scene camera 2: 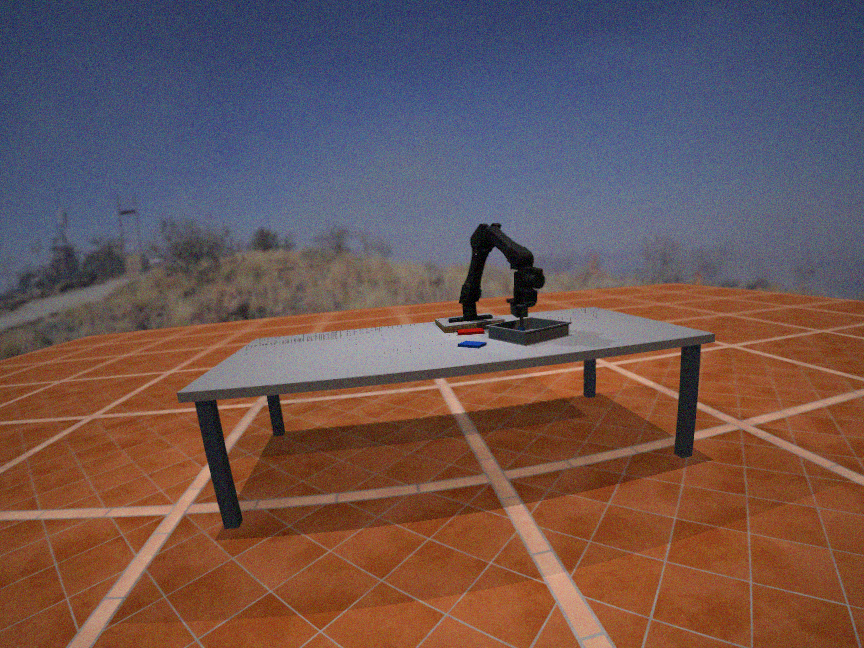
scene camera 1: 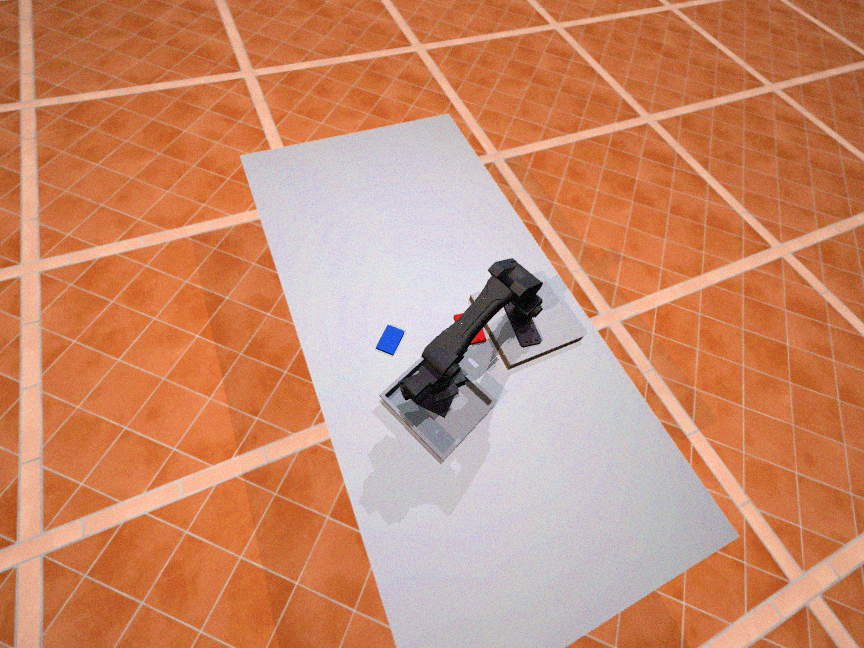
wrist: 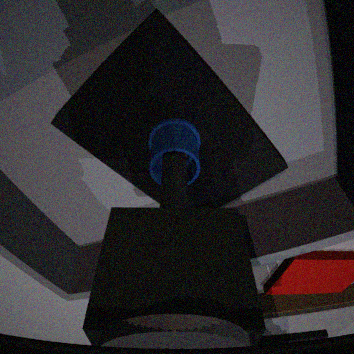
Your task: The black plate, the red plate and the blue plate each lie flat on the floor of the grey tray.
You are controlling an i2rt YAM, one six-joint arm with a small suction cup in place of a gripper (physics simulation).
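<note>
The grey tray stands on the table beneath the arm's wrist. My suction cup shows as blue rings in the wrist view and is on the black plate, over the tray's floor and within its walls. Whether the plate touches the floor is hard to tell. The red plate lies outside the tray, near the arm's base, partly hidden by the arm in scene camera 1. The blue plate lies flat on the table outside the tray.
The arm's base stands on a pale square board with brown edges, close behind the red plate. The tray's walls rise around the black plate. The long grey table has its edge beyond the tray and the blue plate.
</note>
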